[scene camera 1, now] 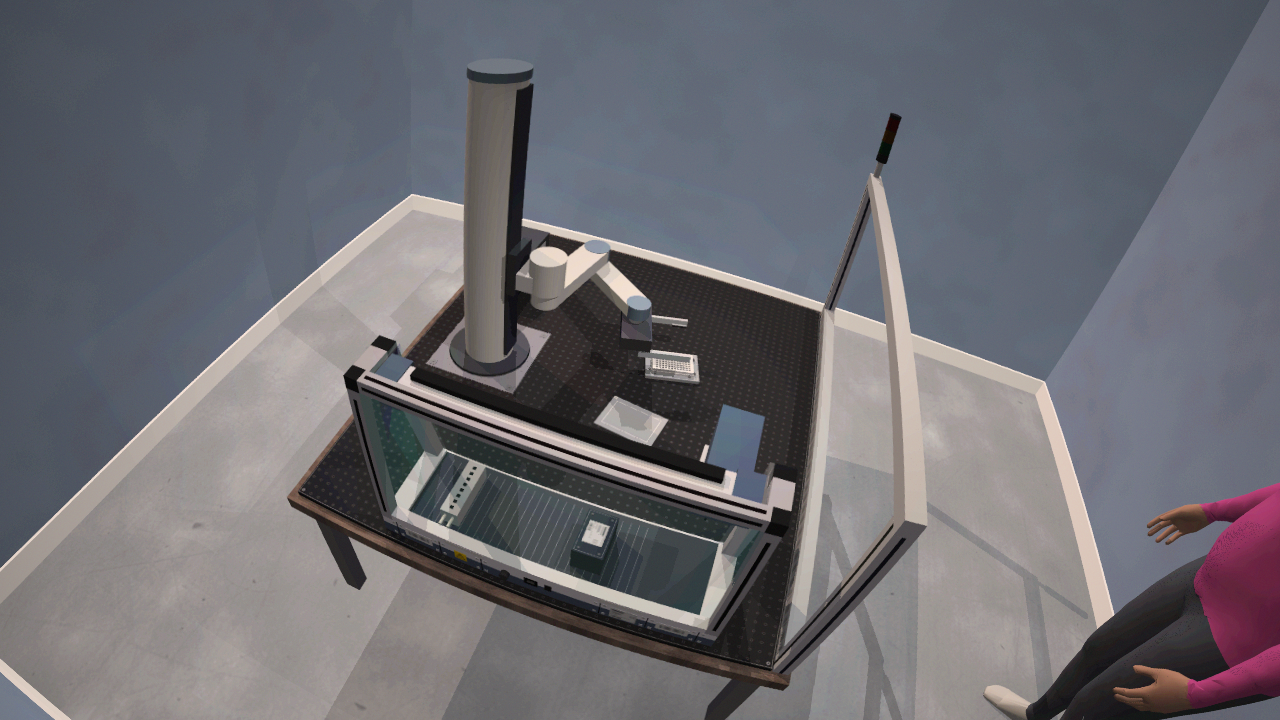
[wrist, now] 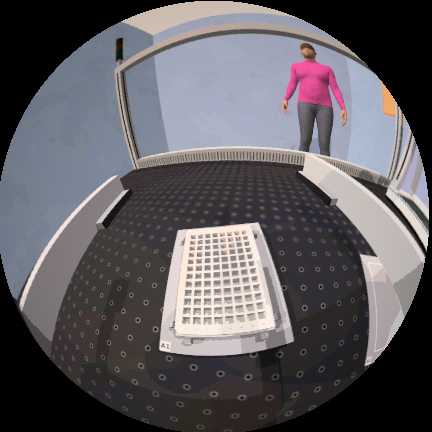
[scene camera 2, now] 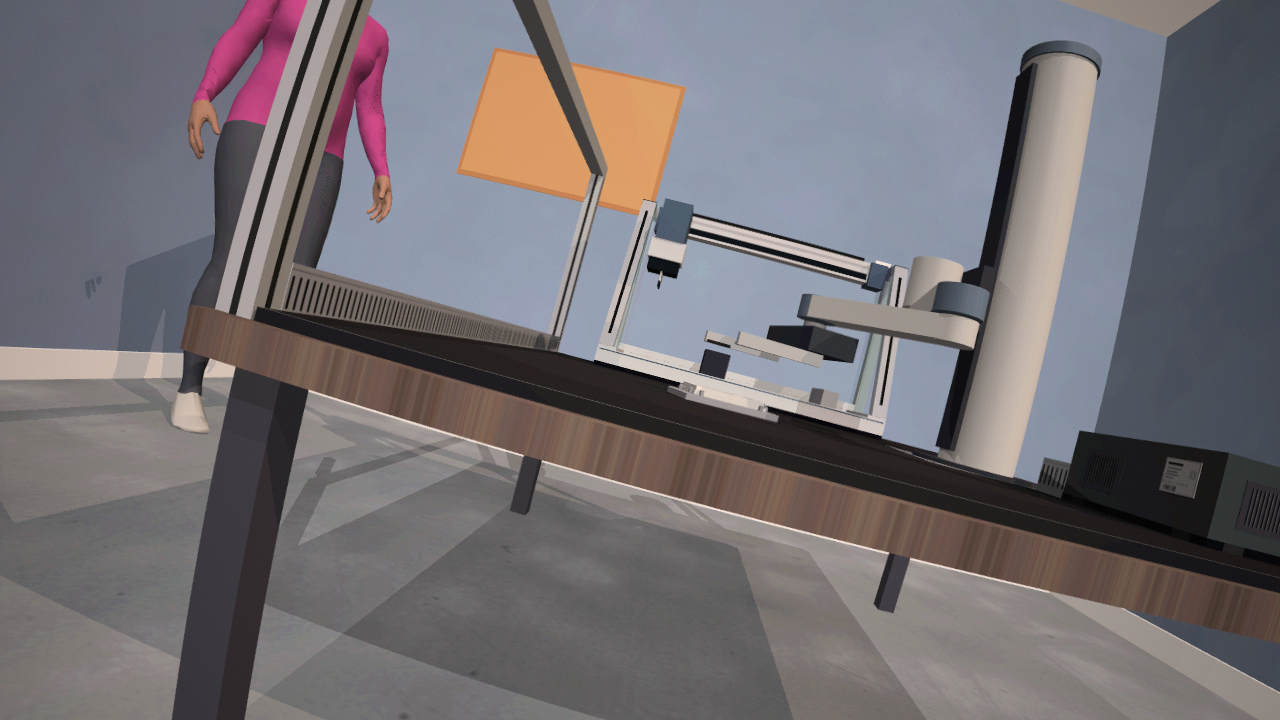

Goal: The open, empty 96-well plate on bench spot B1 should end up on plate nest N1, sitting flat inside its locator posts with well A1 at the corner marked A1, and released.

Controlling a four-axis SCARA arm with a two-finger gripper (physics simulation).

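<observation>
The white 96-well plate lies on the pale plate nest. It looks level and roughly square to the nest, and locator posts show at its near edge in the wrist view. The nest's A1 label is at the near left corner there; the plate's own letters are too small to read. My gripper is open and empty, raised above the plate with its two fingers wide apart. The flat bench spot B1 bears no plate.
A gantry frame encloses a deck with a dark block. A blue box stands near its right end. The arm's column is at the left in scene camera 1. A person stands beyond the guard frame.
</observation>
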